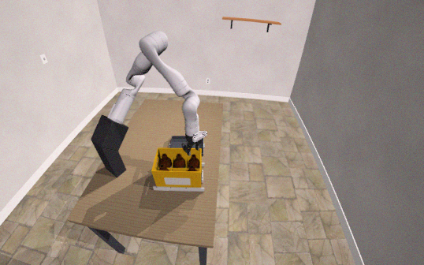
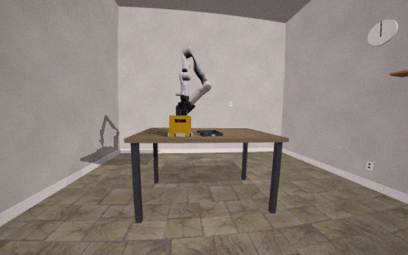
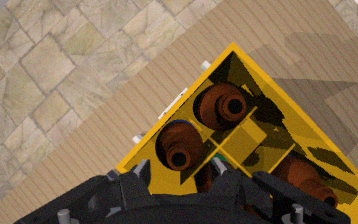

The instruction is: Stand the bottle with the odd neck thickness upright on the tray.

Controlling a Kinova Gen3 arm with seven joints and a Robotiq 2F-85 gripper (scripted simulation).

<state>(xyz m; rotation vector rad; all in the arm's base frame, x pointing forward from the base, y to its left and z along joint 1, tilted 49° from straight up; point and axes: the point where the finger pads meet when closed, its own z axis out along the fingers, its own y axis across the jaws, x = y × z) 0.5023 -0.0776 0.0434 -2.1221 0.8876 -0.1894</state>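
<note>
Now: the yellow crate 12 cm below my hand, 8 cm behind it and 5 cm to the right of it. From my hand the other things lie so: dark grey tray 23 cm to the left, 19 cm below, 11 cm behind.
</note>
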